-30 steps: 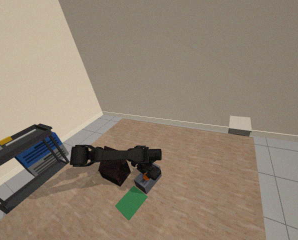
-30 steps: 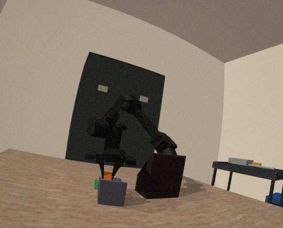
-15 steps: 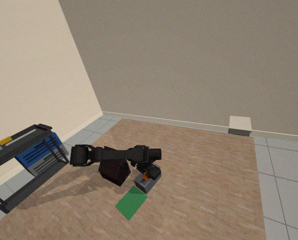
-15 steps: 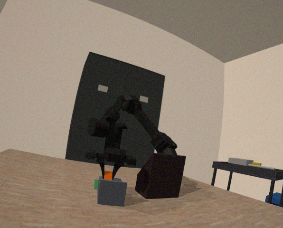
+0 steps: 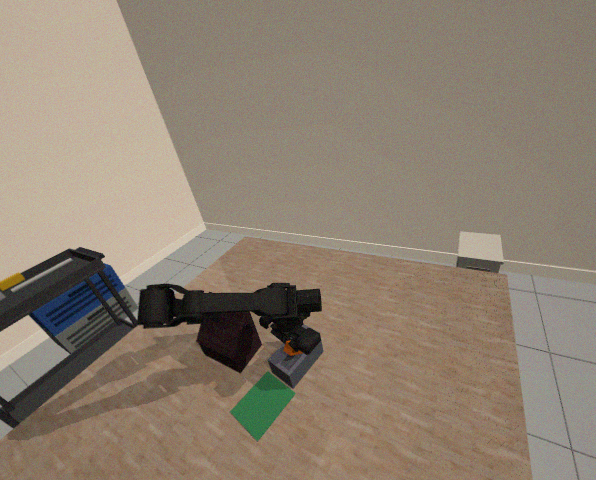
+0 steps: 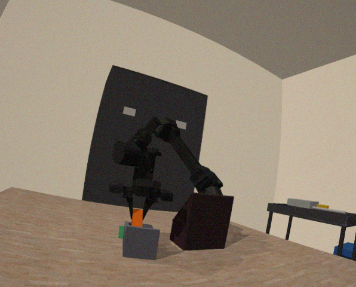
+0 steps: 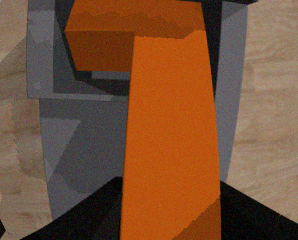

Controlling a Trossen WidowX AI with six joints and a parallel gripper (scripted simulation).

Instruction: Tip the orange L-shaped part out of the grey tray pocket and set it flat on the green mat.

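The green mat is 140 mm to the right of my gripper tip, 110 mm below it and 20 mm behind it. From my gripper tip the other things lie so: orange L-shaped part: 40 mm to the left, 30 mm below, 10 mm behind.
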